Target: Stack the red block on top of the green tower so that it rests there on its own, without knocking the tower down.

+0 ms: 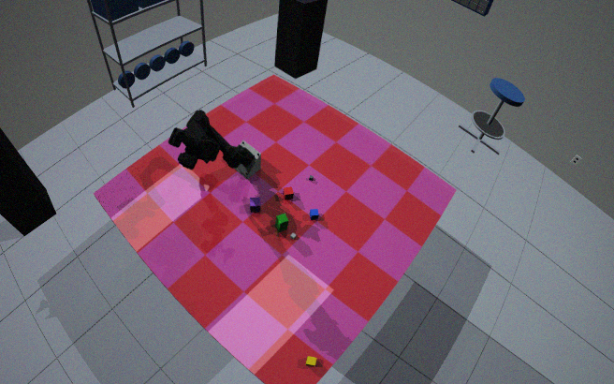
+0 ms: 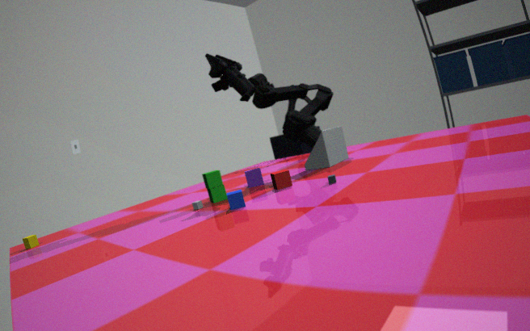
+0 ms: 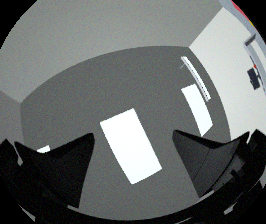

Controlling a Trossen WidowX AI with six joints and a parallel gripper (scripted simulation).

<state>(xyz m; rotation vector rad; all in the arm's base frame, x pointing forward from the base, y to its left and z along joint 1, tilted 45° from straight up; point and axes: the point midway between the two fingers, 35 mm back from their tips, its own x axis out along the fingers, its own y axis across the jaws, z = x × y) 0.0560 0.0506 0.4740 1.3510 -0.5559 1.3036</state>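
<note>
The red block lies 160 mm ahead of my gripper tip, 340 mm to the left of it and 450 mm below it. Also, from my gripper tip: blue block: 310 mm ahead, 350 mm to the left, 450 mm below; purple block: 110 mm ahead, 190 mm to the left, 440 mm below; small dark cube: 160 mm ahead, 480 mm to the left, 460 mm below.
</note>
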